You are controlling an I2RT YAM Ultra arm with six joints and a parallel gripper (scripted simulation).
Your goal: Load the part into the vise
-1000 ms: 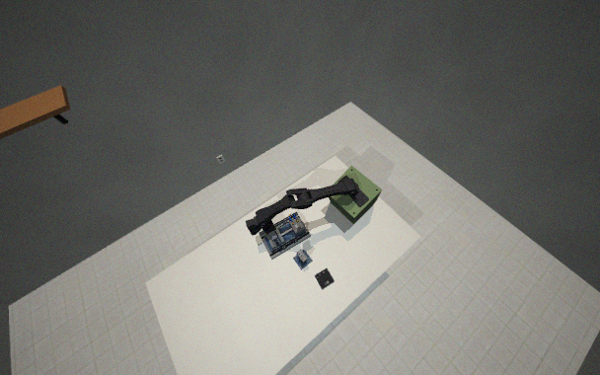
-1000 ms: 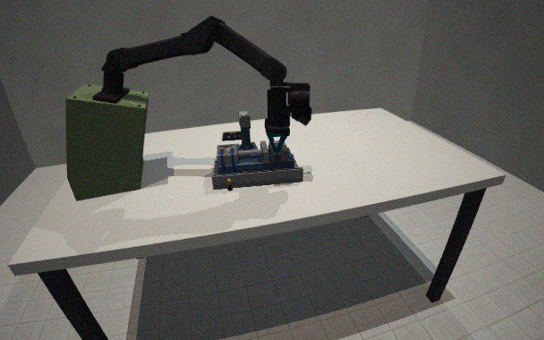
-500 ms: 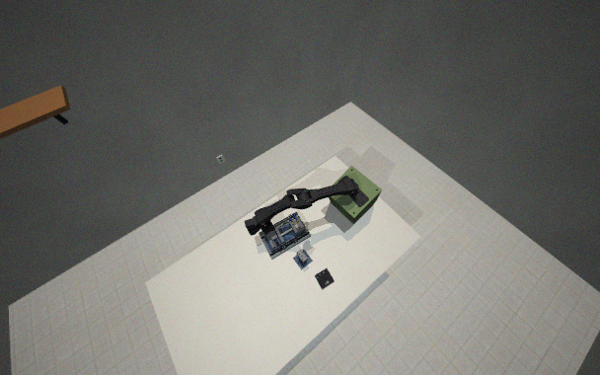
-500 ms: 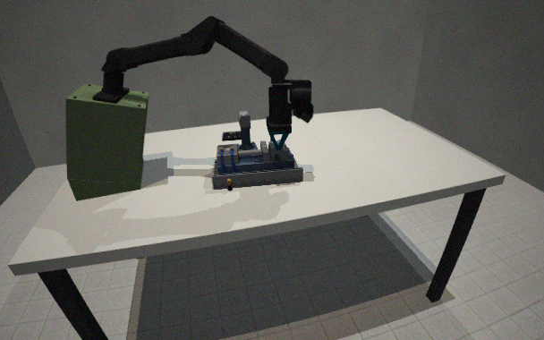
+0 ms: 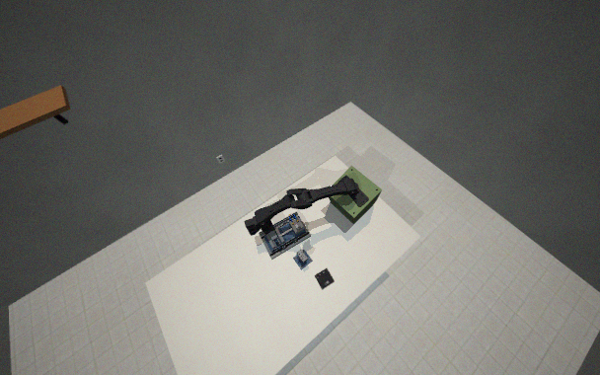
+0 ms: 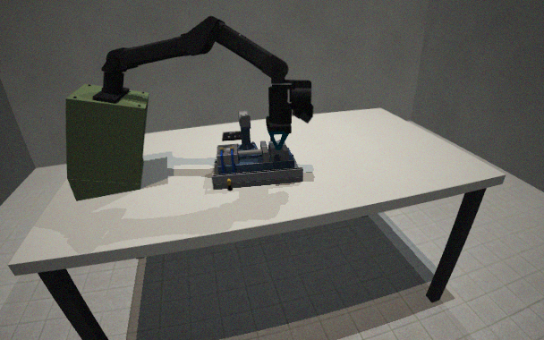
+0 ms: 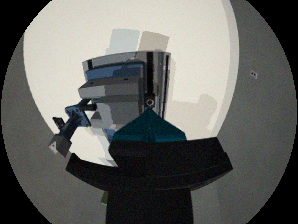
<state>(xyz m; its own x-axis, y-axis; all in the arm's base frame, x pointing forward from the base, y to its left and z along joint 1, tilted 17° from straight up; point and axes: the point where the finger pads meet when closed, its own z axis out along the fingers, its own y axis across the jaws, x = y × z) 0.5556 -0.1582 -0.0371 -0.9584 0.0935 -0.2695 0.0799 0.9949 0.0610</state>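
Right now the grey block part is 4 cm to the left of my hand and 3 cm below it. Also, from my hand: cylinder rod: 9 cm behind, 7 cm to the left, 4 cm below; then air cylinder: 16 cm behind, 8 cm to the left, 4 cm below; then vise: 8 cm below, 7 cm to the left, 7 cm behind.
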